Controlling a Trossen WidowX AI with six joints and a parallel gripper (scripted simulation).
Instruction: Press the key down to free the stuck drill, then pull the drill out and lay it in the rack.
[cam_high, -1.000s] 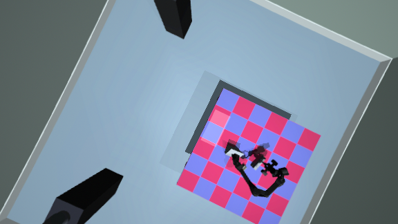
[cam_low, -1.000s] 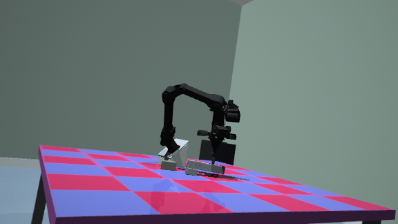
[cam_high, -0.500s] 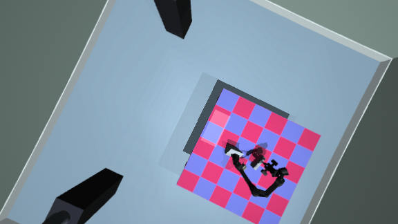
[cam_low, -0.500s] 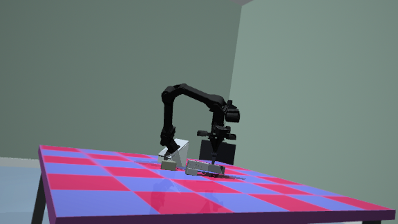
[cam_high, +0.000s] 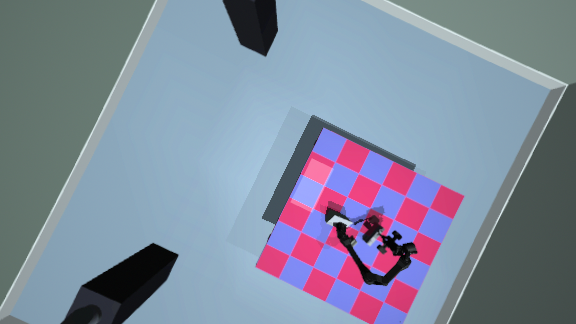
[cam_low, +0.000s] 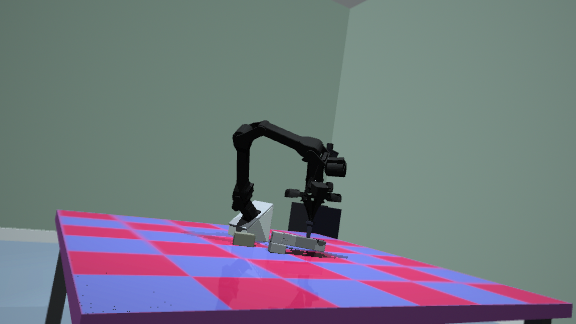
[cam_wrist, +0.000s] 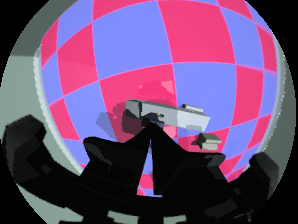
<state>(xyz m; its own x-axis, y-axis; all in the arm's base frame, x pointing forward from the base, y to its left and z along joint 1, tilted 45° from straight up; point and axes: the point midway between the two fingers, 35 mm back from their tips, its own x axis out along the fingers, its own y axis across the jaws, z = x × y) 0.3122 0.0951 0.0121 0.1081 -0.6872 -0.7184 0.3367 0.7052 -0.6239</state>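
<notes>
My gripper tip is 2 cm past the drill, 5 cm to the left of it and 7 cm above it. Also, from my gripper tip: grey rack: 14 cm behind, 17 cm to the right, 10 cm below; dark key pin: 3 cm below; grey housing block: 2 cm behind, 4 cm to the right, 8 cm below.
</notes>
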